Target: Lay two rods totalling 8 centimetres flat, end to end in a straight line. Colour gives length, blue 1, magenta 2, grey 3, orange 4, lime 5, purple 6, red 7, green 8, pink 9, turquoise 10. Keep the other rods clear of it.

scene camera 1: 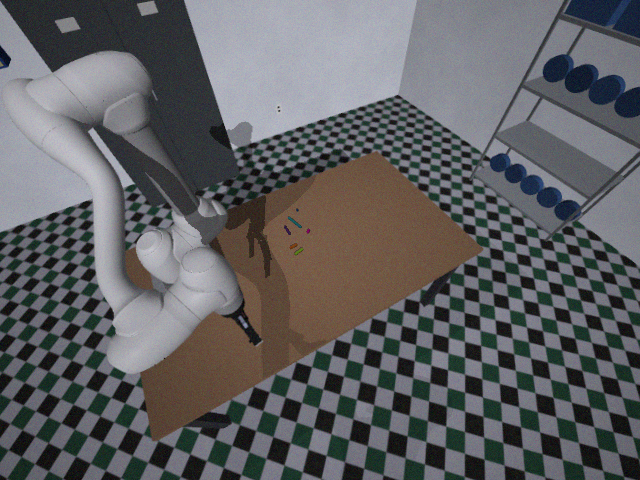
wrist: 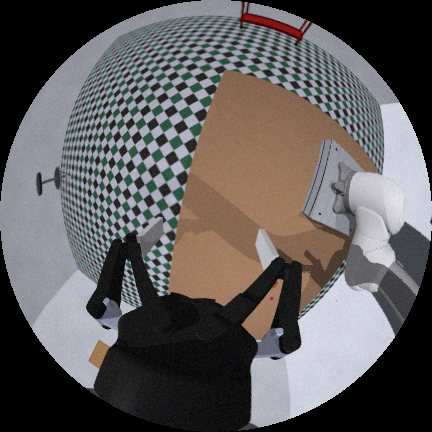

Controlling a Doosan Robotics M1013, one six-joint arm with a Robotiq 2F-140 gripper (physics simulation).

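Seen in the pictures: gripper, between the fingertips: [wrist: 208, 231]; arm's base, origin of its link: [wrist: 348, 190].
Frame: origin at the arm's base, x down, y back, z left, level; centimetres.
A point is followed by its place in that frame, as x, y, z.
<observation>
Small rods lie apart on the brown table [scene camera 1: 361, 206] {7.1, -96.3, -21.1} [wrist: 250, 150] {7.1, 4.6, -40.3}. In the scene view a turquoise rod [scene camera 1: 294, 222] {6.4, -60.1, -5.8} lies with a blue rod [scene camera 1: 297, 209] {6.1, -66.9, 0.4} behind it, a purple rod [scene camera 1: 287, 229] {6.0, -54.3, -7.4} to its left and a magenta rod [scene camera 1: 308, 230] {6.2, -62.4, -15.2} to its right. An orange rod [scene camera 1: 293, 245] {6.1, -50.5, -17.7} and a lime rod [scene camera 1: 298, 251] {6.2, -50.3, -22.2} lie nearer, side by side with a small gap. The magenta rod [wrist: 271, 298] {6.1, -61.7, -15.1} and part of the orange rod [wrist: 274, 284] {6.3, -50.0, -17.8} show in the wrist view. My gripper [wrist: 208, 231] {-20.2, -10.7, -49.2} is open and empty, above the table's near left part, well away from the rods.
The white arm [scene camera 1: 108, 180] {-69.5, -4.5, -22.1} [wrist: 375, 200] {-18.1, -0.1, -7.5} rises at the left, on a grey base plate [wrist: 320, 190] {-0.2, -3.3, -16.4}. A grey shelf rack [scene camera 1: 560, 147] with blue items stands at the right. A dark cabinet [scene camera 1: 201, 93] stands behind the arm. The arm's shadow falls across the table.
</observation>
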